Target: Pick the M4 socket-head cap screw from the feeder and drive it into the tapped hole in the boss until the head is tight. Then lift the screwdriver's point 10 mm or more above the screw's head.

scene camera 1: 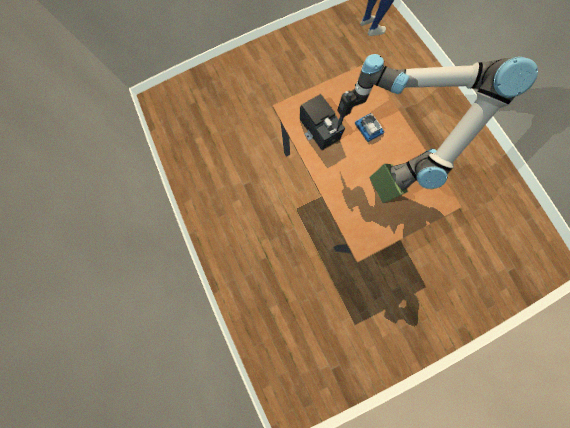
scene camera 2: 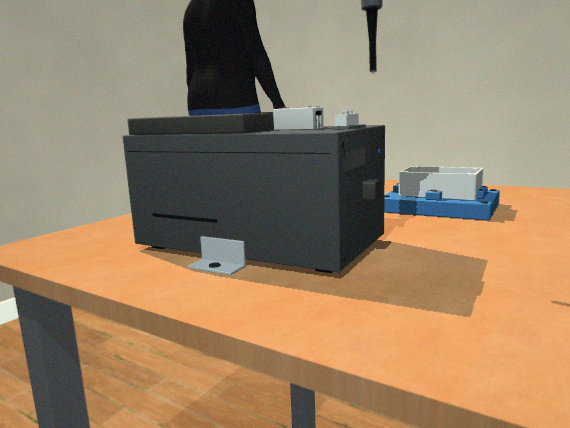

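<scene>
The screwdriver (scene camera 1: 339,129) (scene camera 2: 373,71) points down, its tip high above and a little to the right of the feeder's small white pick-up block (scene camera 2: 347,119) in the scene camera 2 view. The tip touches nothing. A small pale point shows at its end; whether this is the bit or a screw is too small to tell. The feeder (scene camera 1: 316,109) (scene camera 2: 235,190) is a dark box on the table. Beyond it, an open white box (scene camera 2: 457,186) sits in a blue fixture (scene camera 2: 445,208), also seen in the scene camera 1 view (scene camera 1: 378,136). The M4 screw, boss and tapped hole cannot be made out.
The arm's base stands on a green block (scene camera 1: 386,183) on the wooden table (scene camera 1: 350,200) (scene camera 2: 390,340). A metal bracket (scene camera 2: 222,247) sits at the feeder's near side. A larger white block (scene camera 2: 295,119) is on the feeder's top. A person (scene camera 1: 380,15) (scene camera 2: 222,55) stands beyond the table.
</scene>
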